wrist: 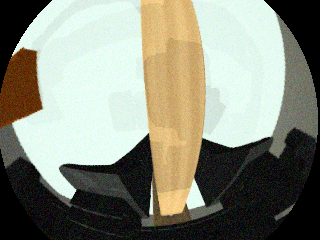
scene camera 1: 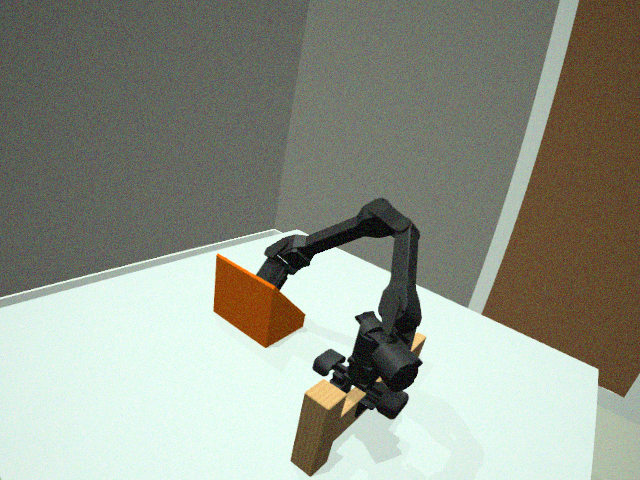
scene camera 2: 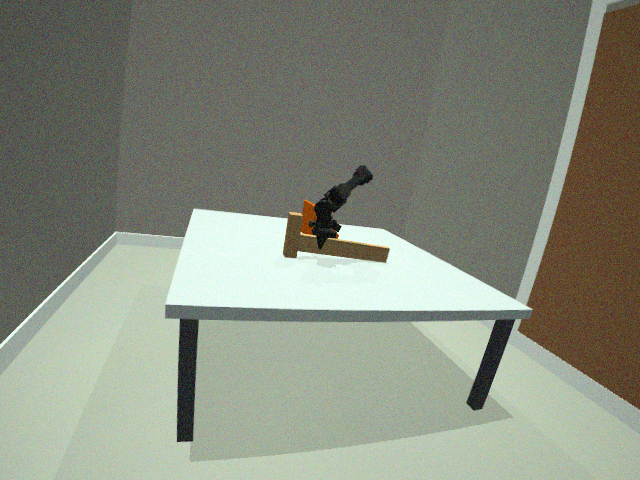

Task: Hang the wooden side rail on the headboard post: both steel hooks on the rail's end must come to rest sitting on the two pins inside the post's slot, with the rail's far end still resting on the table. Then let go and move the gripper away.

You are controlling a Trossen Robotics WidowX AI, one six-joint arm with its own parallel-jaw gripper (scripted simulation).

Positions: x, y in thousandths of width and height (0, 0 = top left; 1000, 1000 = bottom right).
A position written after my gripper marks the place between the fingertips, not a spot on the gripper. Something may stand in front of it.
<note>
I see my gripper (scene camera 1: 548, 859), a wooden side rail (scene camera 2: 482, 507) and a wooden headboard post (scene camera 1: 504, 849).
The wooden side rail shows as well in the wrist view (wrist: 542, 248) and in scene camera 1 (scene camera 1: 554, 826). My gripper also shows in the wrist view (wrist: 517, 560).
</note>
